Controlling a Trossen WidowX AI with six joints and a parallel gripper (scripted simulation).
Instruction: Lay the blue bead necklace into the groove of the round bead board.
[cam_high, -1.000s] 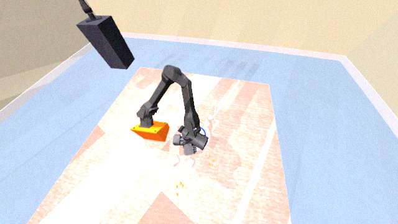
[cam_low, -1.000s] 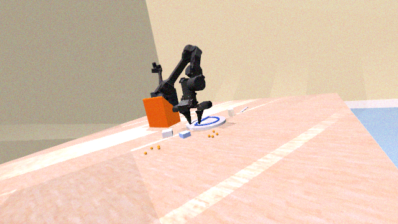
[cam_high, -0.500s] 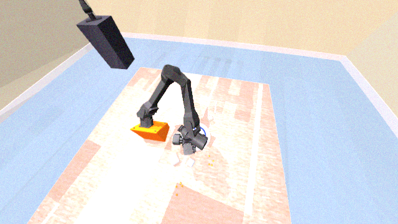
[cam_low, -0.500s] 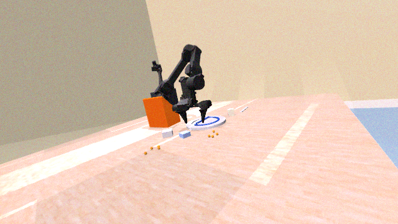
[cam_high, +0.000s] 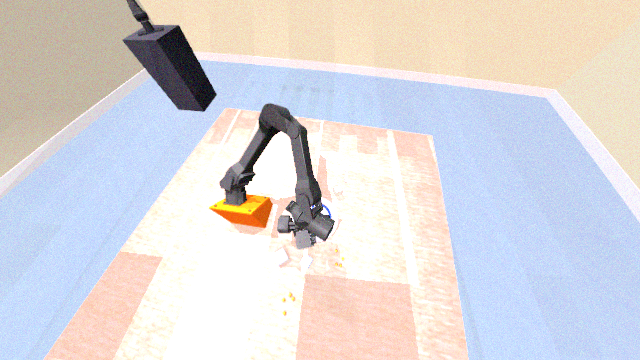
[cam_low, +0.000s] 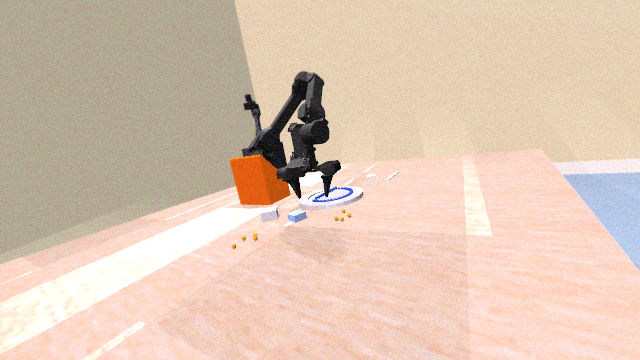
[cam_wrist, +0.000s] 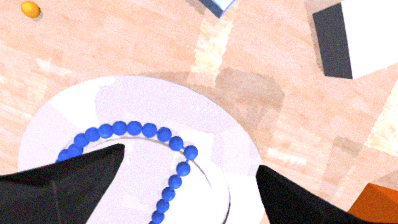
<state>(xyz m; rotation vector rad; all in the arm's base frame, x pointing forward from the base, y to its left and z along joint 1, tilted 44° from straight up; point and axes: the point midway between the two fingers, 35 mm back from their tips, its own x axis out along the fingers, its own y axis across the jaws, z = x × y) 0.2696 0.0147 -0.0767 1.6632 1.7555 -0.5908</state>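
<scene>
The round white bead board is 30 mm ahead of my gripper tip, 60 mm to the left of it and 10 mm below it. From my gripper tip the other things lie so: white block: 80 mm behind, 110 mm to the right, 10 mm below; light blue cube: 20 mm ahead, 110 mm to the right, 10 mm below; beige cube: 110 mm ahead, 190 mm to the left.
</scene>
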